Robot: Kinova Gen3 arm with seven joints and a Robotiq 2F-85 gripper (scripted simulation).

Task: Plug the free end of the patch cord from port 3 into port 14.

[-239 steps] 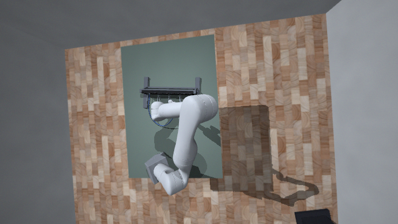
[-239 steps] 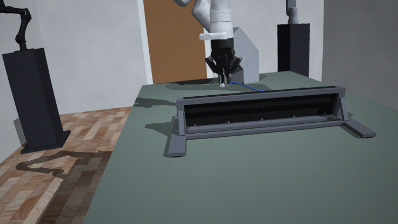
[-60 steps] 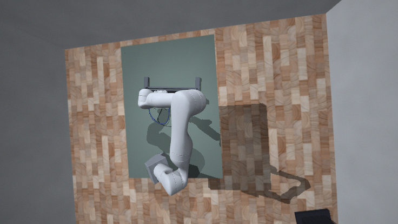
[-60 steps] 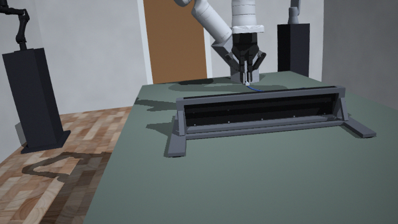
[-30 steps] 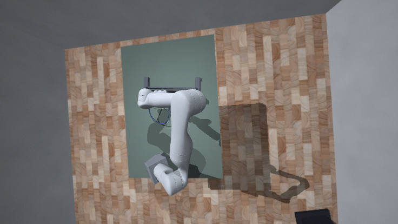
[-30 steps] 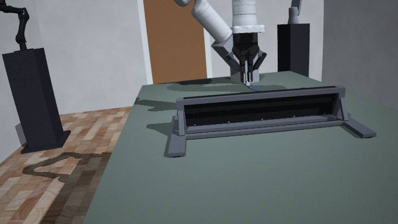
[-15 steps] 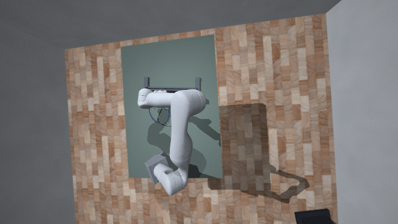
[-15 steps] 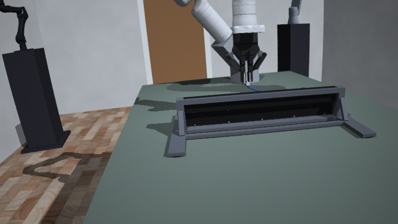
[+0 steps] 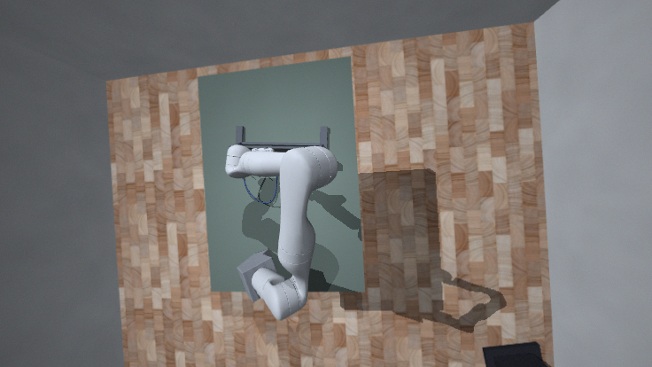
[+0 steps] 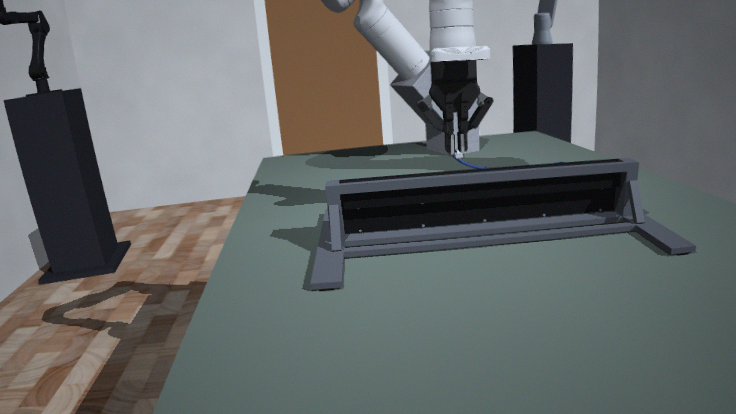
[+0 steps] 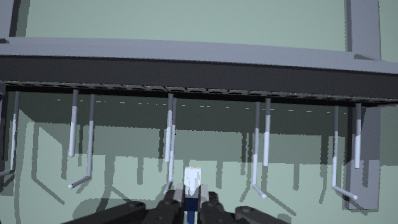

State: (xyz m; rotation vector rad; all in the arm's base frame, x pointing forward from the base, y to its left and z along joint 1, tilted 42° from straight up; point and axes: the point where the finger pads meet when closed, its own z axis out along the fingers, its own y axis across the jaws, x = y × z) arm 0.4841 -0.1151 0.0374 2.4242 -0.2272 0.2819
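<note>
Now: the plug 10 mm below my hand and 10 mm ahead of it.
</note>
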